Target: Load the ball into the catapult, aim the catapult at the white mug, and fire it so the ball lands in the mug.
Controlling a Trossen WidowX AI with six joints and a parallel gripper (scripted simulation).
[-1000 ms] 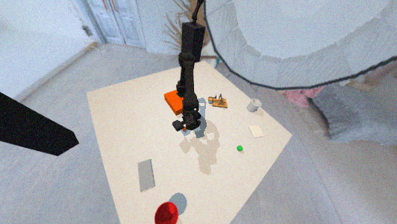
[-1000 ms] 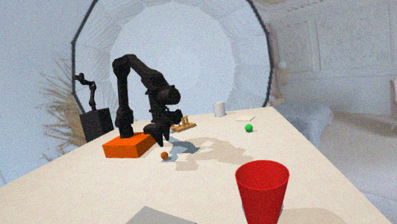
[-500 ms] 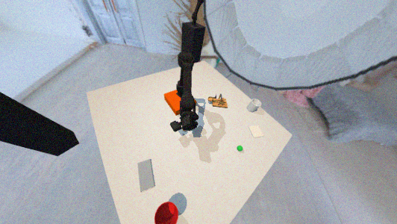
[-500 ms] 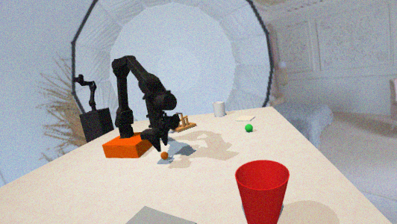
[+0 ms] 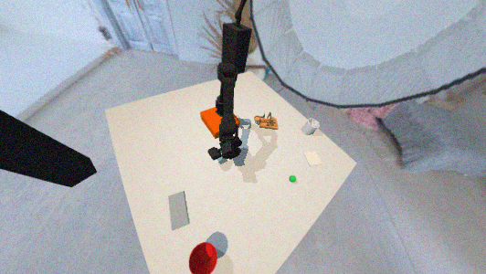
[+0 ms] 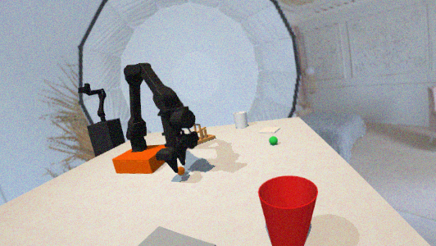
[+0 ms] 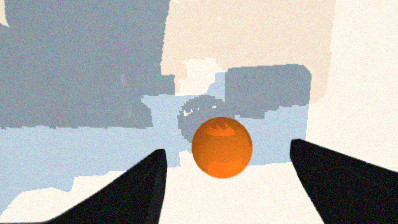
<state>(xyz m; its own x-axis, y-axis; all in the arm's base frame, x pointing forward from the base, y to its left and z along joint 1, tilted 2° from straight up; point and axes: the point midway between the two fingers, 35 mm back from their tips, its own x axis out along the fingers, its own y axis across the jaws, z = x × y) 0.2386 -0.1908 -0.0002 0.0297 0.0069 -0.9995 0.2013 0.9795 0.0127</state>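
My gripper tip is now 1 cm above the orange ball. Round my gripper tip: grey flat plate 35 cm to the right, 5 cm ahead, 2 cm below; then green ball 39 cm ahead, 18 cm to the left, 1 cm below; then catapult 41 cm to the left, 3 cm above.
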